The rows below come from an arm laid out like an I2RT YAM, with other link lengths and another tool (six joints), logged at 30 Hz.
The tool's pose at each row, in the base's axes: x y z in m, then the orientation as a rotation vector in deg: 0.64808 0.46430 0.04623 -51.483 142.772 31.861; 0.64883 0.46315 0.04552 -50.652 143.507 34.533; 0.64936 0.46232 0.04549 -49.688 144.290 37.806; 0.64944 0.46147 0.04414 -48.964 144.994 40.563; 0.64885 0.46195 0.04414 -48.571 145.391 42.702; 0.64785 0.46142 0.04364 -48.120 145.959 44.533; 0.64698 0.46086 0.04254 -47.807 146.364 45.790; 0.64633 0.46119 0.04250 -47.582 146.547 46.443
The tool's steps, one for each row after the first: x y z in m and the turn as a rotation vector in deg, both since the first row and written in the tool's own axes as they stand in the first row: 0.00042 -0.00147 0.00020 -1.764 0.129 1.291; 0.00047 -0.00242 -0.00005 -3.926 0.266 2.794; 0.00154 -0.00338 0.00066 -5.773 0.505 4.023; 0.00171 -0.00264 0.00075 -7.230 0.654 4.821; 0.00293 -0.00246 0.00064 -8.470 0.960 5.655; 0.00438 -0.00252 0.00104 -9.320 1.193 6.234; 0.00469 -0.00186 0.00107 -9.746 1.270 6.562
